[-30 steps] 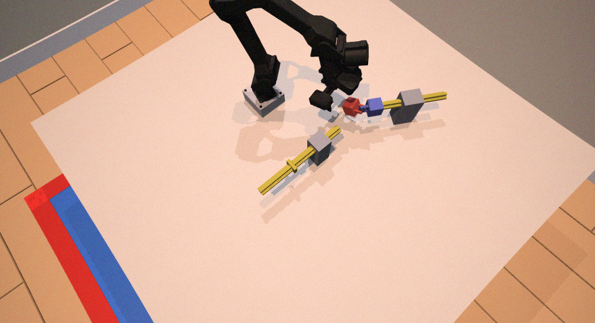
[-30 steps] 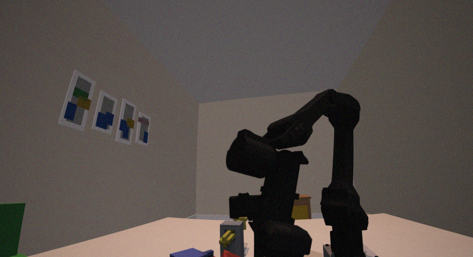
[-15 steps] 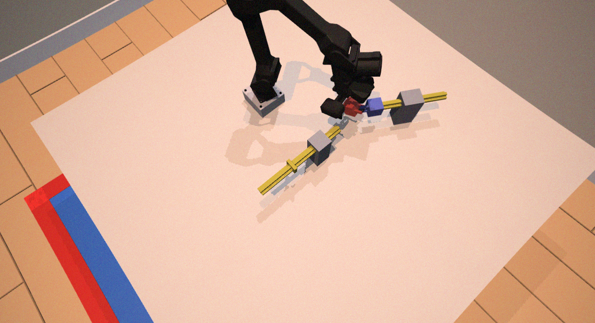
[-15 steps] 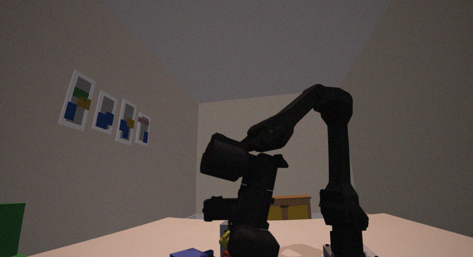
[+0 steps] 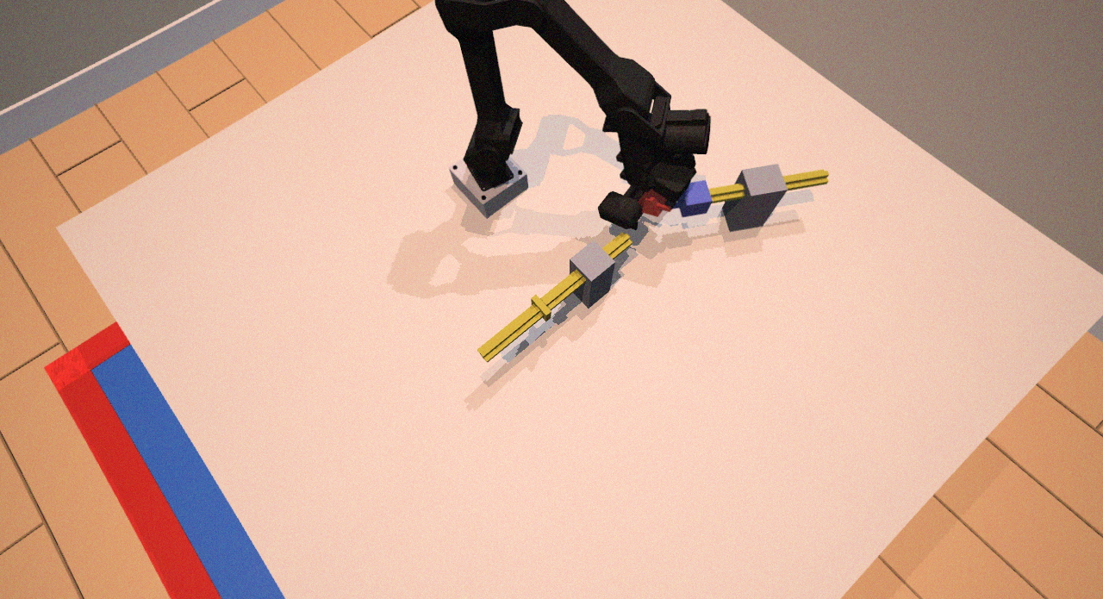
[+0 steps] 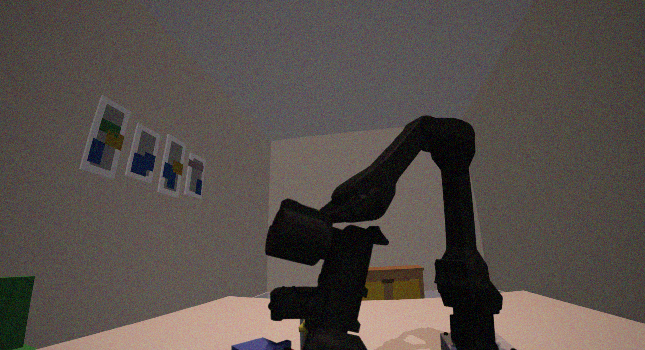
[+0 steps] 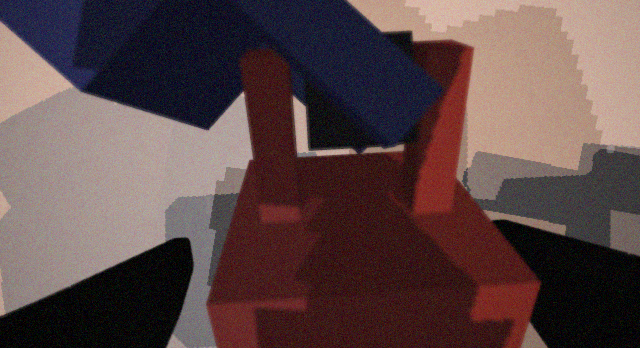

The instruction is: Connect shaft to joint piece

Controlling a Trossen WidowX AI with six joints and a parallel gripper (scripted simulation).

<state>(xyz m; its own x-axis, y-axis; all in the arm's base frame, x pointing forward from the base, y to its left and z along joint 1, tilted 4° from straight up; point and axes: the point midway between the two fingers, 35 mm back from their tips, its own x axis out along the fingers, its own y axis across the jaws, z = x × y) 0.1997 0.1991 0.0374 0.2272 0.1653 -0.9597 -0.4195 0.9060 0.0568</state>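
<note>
The red joint piece is 40 mm above my gripper tip.
</note>
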